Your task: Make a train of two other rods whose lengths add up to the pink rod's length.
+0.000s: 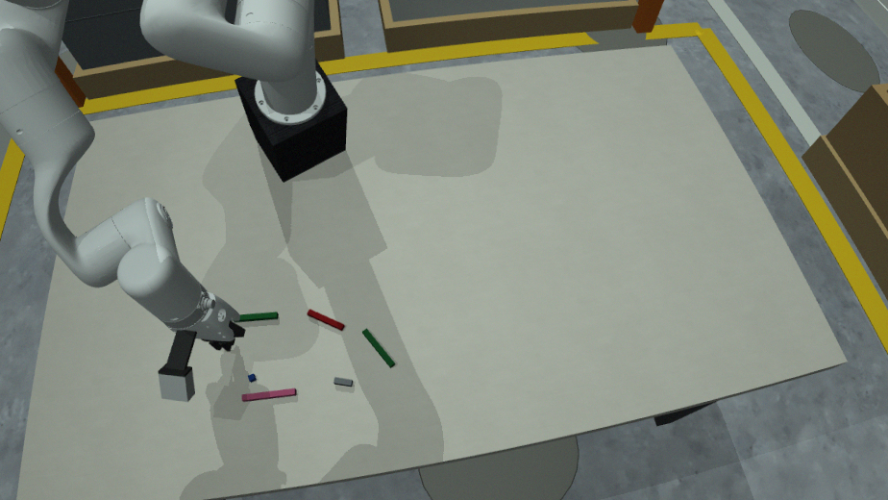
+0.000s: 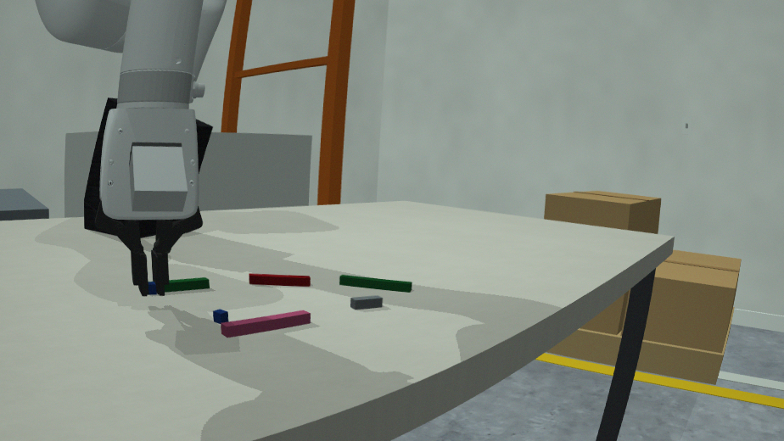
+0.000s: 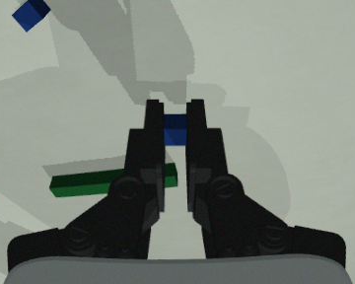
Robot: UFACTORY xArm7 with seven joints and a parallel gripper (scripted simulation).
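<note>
Now: hand 90 mm to the right of the pink rod, 80 mm short of it and 30 mm above it. Also, from my hand: grey rod (210 mm to the left, 60 mm ahead, 30 mm below); then red rod (170 mm to the left, 50 mm behind, 30 mm below).
</note>
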